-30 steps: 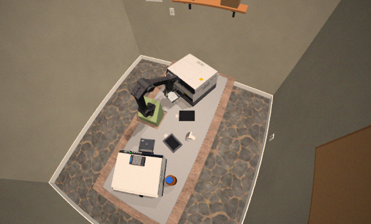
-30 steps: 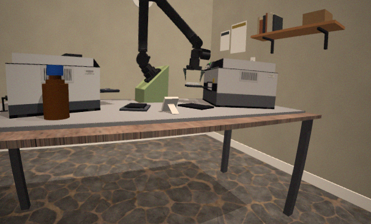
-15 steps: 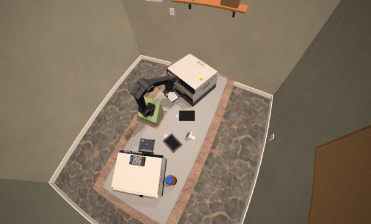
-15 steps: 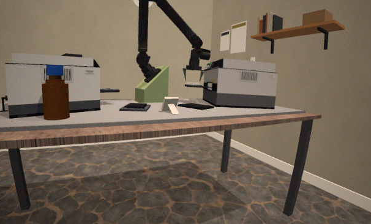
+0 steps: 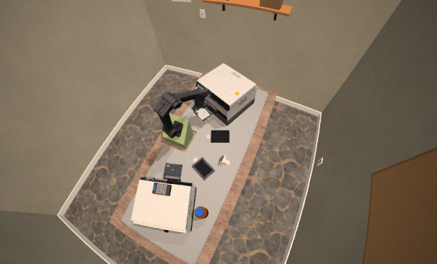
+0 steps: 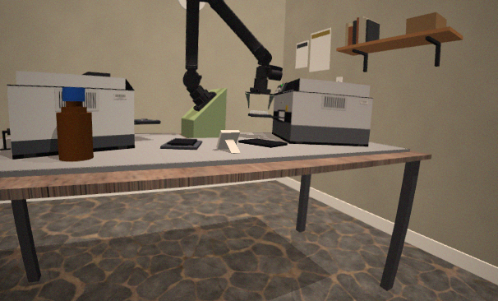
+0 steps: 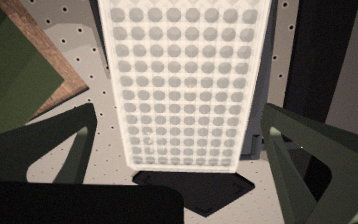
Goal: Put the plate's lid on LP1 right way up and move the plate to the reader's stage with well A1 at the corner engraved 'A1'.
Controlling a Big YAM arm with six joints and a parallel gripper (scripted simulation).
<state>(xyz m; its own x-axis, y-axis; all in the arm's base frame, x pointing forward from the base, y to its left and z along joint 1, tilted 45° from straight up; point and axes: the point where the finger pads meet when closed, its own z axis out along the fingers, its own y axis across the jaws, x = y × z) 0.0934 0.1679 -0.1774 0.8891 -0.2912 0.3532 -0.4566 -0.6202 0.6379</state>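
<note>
My gripper is now 3 cm above the lidded white well plate. The rest, counted from my hand: black pad (22 cm ahead, 14 cm below, 9 cm to the right); dark lid (42 cm to the right, 22 cm ahead, 13 cm below); grey pad (42 cm to the right, 22 cm ahead, 14 cm below).
</note>
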